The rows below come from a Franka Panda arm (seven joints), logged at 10 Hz.
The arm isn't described. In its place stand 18 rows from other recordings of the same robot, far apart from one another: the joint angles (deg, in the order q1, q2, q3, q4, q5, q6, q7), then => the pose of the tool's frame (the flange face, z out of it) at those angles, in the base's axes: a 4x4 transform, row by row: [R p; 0 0 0 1], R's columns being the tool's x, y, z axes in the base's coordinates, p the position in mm.
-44.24, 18.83, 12.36, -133.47, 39.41, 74.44, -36.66 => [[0.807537 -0.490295 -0.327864 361.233], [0.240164 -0.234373 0.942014 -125.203], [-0.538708 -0.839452 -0.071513 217.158], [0 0 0 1]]
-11.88, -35.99, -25.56, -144.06, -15.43, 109.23, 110.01 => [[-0.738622 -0.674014 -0.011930 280.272], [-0.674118 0.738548 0.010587 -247.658], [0.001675 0.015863 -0.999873 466.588], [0 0 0 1]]
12.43, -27.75, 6.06, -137.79, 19.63, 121.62, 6.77 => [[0.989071 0.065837 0.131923 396.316], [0.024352 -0.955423 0.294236 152.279], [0.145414 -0.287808 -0.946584 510.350], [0 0 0 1]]
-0.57, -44.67, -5.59, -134.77, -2.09, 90.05, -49.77 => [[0.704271 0.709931 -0.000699 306.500], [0.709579 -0.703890 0.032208 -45.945], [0.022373 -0.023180 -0.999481 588.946], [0 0 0 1]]
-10.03, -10.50, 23.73, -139.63, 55.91, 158.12, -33.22 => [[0.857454 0.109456 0.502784 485.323], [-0.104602 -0.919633 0.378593 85.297], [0.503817 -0.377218 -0.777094 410.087], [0 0 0 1]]
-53.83, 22.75, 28.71, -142.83, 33.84, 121.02, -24.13 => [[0.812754 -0.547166 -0.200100 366.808], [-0.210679 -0.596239 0.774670 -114.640], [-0.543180 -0.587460 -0.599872 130.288], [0 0 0 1]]
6.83, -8.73, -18.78, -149.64, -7.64, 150.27, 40.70 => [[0.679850 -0.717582 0.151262 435.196], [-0.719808 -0.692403 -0.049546 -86.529], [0.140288 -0.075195 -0.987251 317.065], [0 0 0 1]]
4.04, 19.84, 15.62, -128.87, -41.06, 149.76, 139.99 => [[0.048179 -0.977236 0.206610 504.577], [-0.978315 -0.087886 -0.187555 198.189], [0.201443 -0.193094 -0.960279 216.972], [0 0 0 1]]
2.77, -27.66, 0.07, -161.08, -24.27, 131.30, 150.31 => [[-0.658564 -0.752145 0.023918 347.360], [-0.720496 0.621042 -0.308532 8.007], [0.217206 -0.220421 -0.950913 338.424], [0 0 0 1]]
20.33, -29.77, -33.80, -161.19, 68.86, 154.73, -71.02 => [[0.776124 0.144377 0.613829 356.971], [-0.234738 -0.837324 0.493747 -97.047], [0.585260 -0.527298 -0.615977 339.174], [0 0 0 1]]
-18.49, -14.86, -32.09, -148.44, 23.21, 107.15, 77.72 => [[-0.718477 -0.688857 0.096259 263.451], [-0.487355 0.597316 0.636944 -259.849], [-0.496261 0.410718 -0.764876 314.328], [0 0 0 1]]
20.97, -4.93, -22.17, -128.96, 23.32, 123.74, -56.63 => [[0.735045 0.677163 0.034039 509.344], [0.623334 -0.694662 0.359026 3.671], [0.266764 -0.242683 -0.932707 400.922], [0 0 0 1]]
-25.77, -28.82, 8.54, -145.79, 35.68, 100.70, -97.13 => [[0.409160 0.912010 -0.028728 362.363], [0.767387 -0.326902 0.551591 -57.585], [0.493665 -0.247734 -0.833620 430.823], [0 0 0 1]]
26.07, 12.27, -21.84, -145.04, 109.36, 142.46, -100.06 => [[0.861118 0.221438 0.457648 426.278], [-0.086592 -0.823130 0.561212 18.448], [0.500977 -0.522898 -0.689637 180.639], [0 0 0 1]]
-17.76, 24.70, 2.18, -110.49, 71.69, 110.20, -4.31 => [[0.677249 -0.681527 0.277225 600.359], [-0.497620 -0.146752 0.854891 -99.547], [-0.541948 -0.716927 -0.438530 272.251], [0 0 0 1]]
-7.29, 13.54, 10.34, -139.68, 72.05, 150.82, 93.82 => [[-0.864171 -0.443374 0.237969 469.880], [-0.276778 0.813762 0.511064 4.902], [-0.420242 0.375782 -0.825945 197.850], [0 0 0 1]]
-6.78, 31.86, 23.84, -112.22, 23.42, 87.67, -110.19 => [[-0.085630 0.529187 -0.844173 469.864], [0.727802 0.611859 0.309730 191.448], [0.680420 -0.587869 -0.437537 200.361], [0 0 0 1]]
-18.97, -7.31, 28.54, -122.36, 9.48, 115.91, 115.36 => [[-0.344497 -0.938741 -0.009344 506.656], [-0.935470 0.342427 0.087400 100.863], [-0.078846 0.038850 -0.996129 455.403], [0 0 0 1]]
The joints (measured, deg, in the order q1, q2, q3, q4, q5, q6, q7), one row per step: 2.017 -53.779 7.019 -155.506 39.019 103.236 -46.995; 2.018 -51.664 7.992 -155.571 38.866 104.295 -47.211; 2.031 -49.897 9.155 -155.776 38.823 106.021 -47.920; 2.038 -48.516 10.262 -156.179 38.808 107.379 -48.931; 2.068 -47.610 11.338 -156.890 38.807 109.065 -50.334; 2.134 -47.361 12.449 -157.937 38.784 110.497 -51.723; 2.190 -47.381 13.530 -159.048 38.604 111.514 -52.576; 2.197 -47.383 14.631 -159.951 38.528 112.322 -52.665
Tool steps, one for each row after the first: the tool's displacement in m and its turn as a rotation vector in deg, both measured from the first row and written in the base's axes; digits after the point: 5 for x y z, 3 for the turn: 0.00655 0.00398 -0.01088 -1.052 1.125 0.242; 0.01250 0.00834 -0.02079 -2.171 1.211 0.694; 0.01608 0.01240 -0.03094 -3.200 1.265 1.574; 0.01817 0.01555 -0.04082 -4.241 0.670 2.620; 0.01719 0.01841 -0.05049 -5.355 -0.027 3.824; 0.01462 0.02079 -0.05984 -6.578 -0.317 4.794; 0.01217 0.02340 -0.06778 -7.681 -0.232 5.158
